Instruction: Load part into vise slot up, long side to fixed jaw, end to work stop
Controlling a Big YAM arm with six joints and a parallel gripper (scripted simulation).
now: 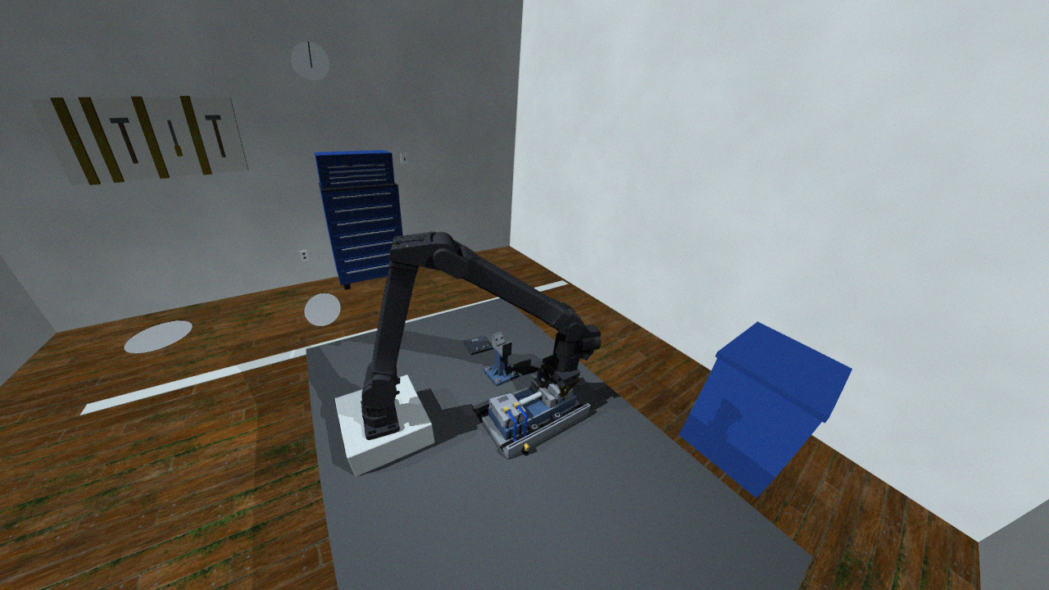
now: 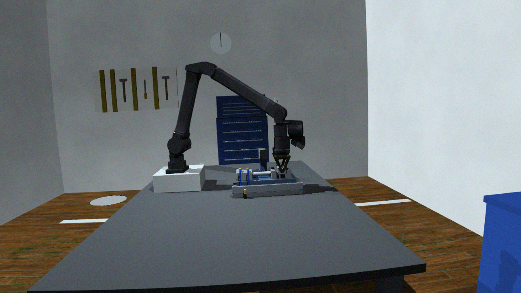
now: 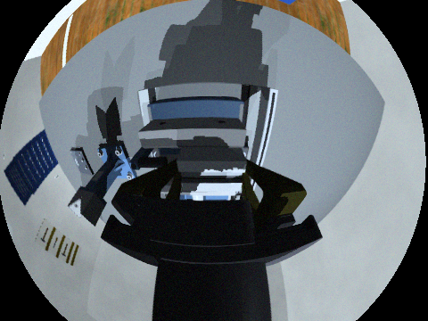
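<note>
Right now the part is right at my hand. Also, from my hand: air cylinder 170 mm behind, 20 mm below; vise 70 mm behind, 10 mm to the left, 60 mm below.
</note>
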